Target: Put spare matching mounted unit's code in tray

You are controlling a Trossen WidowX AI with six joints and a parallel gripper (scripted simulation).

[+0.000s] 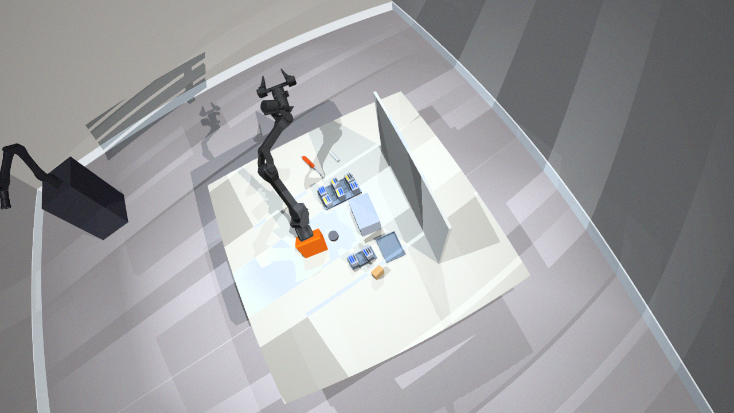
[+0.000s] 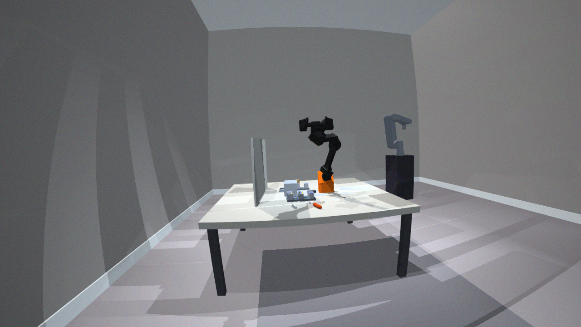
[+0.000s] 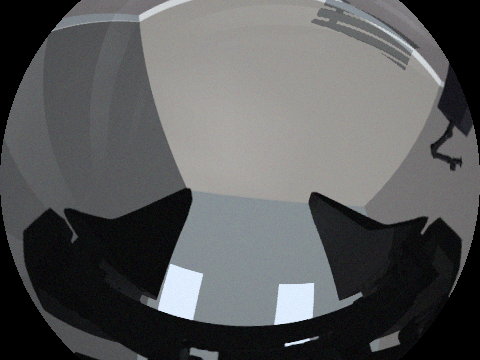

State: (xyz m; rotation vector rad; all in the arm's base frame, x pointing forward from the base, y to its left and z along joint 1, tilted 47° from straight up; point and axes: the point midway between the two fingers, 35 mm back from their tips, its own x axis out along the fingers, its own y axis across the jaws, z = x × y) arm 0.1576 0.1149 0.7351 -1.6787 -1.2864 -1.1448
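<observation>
The grey spare unit lies 3 cm behind my gripper tip, 82 cm to the right of it and 49 cm below it. Round my gripper tip: tall upright panel 28 cm ahead, 70 cm to the right, 30 cm below; mounted unit 6 cm ahead, 65 cm to the right, 48 cm below; flat dark holder 7 cm behind, 82 cm to the right, 52 cm below.
</observation>
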